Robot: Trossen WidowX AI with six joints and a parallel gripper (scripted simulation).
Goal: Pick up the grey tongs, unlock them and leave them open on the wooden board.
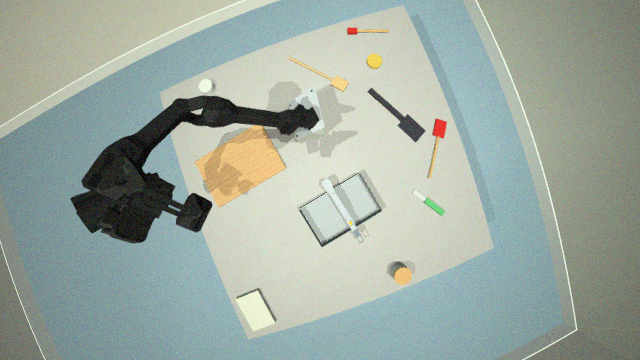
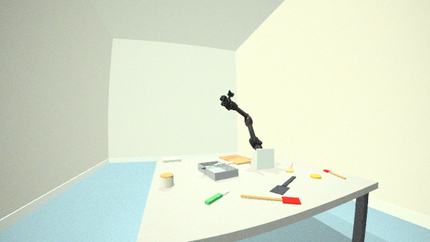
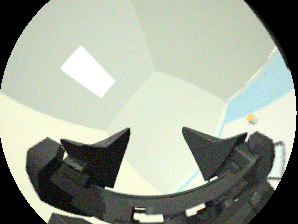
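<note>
Now: the grey roasting tin 640 mm below my gripper tip, 210 mm to the left of it and 210 mm ahead of it. Also, from my gripper tip: cream block: 660 mm below, 480 mm ahead, 340 mm to the right; then black spatula: 670 mm below, 640 mm to the left, 60 mm behind; then wooden board: 660 mm below, 160 mm behind, 110 mm to the right.
</note>
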